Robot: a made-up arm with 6 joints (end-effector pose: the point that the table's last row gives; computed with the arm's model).
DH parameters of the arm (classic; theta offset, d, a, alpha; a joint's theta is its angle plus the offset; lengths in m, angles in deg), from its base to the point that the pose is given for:
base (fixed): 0 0 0 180
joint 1: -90 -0.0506 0.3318 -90
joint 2: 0 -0.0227 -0.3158 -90
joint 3: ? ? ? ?
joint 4: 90 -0.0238 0.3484 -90
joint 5: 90 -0.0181 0.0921 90
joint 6: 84.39 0 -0.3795 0
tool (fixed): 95.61 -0.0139 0 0
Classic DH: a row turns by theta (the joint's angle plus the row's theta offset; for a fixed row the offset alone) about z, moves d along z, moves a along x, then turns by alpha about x.
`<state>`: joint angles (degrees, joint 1 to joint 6).
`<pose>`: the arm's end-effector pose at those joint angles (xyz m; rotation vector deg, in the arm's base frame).
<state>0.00 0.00 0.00 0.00 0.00 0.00</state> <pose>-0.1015 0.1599 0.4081 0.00 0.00 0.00</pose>
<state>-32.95 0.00 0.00 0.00 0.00 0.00</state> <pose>-0.1721 0.0790 0.4081 0.00 0.00 32.95</pose>
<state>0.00 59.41 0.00 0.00 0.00 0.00</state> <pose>-0.1015 -0.0634 0.0845 59.41 0.00 0.00</pose>
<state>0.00 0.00 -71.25 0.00 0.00 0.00</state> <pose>0.0882 0.1369 0.4081 0.00 0.00 -71.25</pose>
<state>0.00 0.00 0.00 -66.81 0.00 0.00</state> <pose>-0.1015 0.2274 -0.1585 -66.81 0.00 0.00</pose>
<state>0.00 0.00 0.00 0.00 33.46 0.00</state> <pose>-0.0847 0.1599 0.3801 0.00 -33.46 0.00</pose>
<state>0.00 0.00 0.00 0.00 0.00 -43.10</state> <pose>0.1465 0.0326 0.4081 0.00 0.00 -43.10</pose>
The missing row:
joint 3: 0 0.023 -0.2519 90
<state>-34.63 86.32 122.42 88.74 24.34 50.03</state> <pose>0.4388 0.2936 -0.3019 -90.58 10.32 -79.93</pose>
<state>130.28 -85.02 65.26 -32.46 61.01 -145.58</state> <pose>0.4768 -0.7387 0.5048 -60.65 -10.82 -150.07</pose>
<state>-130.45 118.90 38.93 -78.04 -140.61 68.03</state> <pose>-0.1780 -0.2114 0.2319 34.87 -101.76 -80.65</pose>
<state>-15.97 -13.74 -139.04 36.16 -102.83 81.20</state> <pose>-0.6390 0.4648 0.7362 77.34 -46.19 9.81</pose>
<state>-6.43 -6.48 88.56 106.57 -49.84 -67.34</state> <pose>0.3762 0.2026 0.1801 -23.45 110.71 58.78</pose>
